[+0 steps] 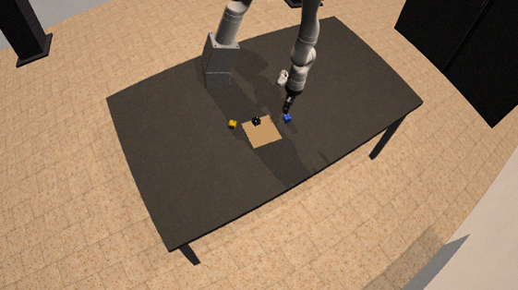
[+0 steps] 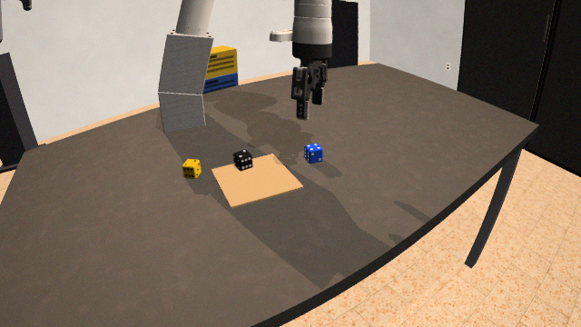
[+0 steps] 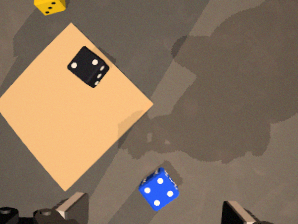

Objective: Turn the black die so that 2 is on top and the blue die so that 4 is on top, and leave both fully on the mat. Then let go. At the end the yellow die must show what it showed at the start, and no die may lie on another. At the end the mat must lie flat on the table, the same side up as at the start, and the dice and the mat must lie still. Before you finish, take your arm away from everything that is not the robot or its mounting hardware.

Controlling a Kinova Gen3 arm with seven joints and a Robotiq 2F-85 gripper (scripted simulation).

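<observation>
The blue die lies 10 mm to the left of my hand and 100 mm below it. Round my hand: yellow die: 40 mm behind, 250 mm to the right, 100 mm below; then tan mat: 20 mm ahead, 130 mm to the right, 110 mm below; then black die: 20 mm behind, 140 mm to the right, 100 mm below.
</observation>
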